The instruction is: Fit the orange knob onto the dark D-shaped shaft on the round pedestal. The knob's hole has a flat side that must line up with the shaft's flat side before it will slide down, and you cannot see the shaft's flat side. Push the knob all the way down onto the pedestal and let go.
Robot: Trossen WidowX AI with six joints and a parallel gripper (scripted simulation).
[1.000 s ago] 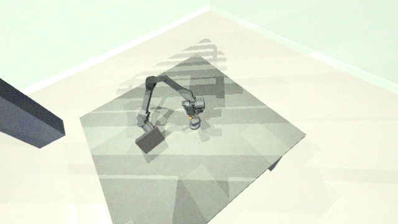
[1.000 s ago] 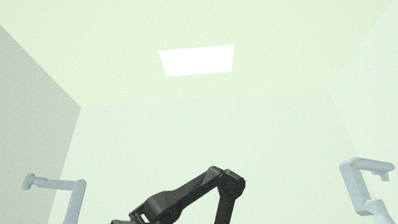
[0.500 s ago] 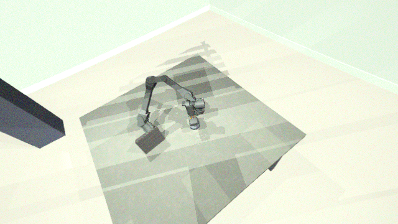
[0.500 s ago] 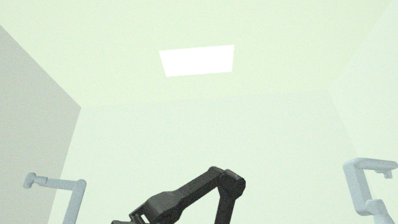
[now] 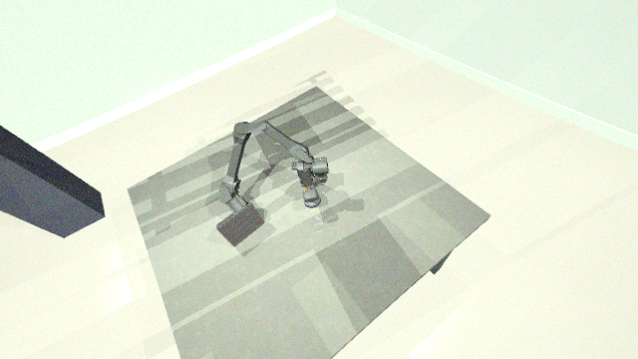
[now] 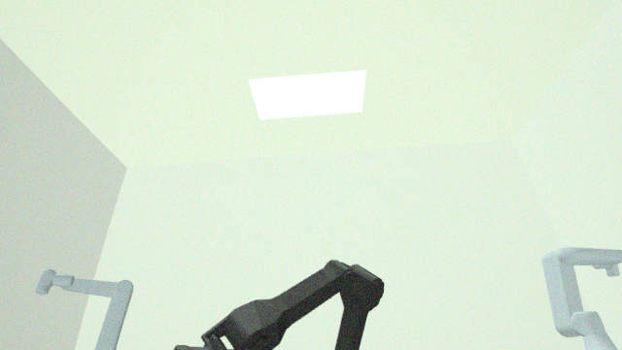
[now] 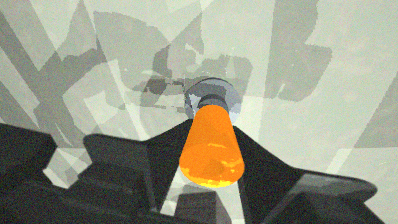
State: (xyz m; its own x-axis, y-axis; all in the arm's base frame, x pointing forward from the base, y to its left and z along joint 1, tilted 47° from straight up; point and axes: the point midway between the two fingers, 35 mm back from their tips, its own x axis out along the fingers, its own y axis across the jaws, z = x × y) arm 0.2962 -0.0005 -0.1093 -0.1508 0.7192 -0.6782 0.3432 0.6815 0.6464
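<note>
My gripper tip is now 2 cm below the orange knob. Round my gripper tip: round pedestal 4 cm below.
</note>
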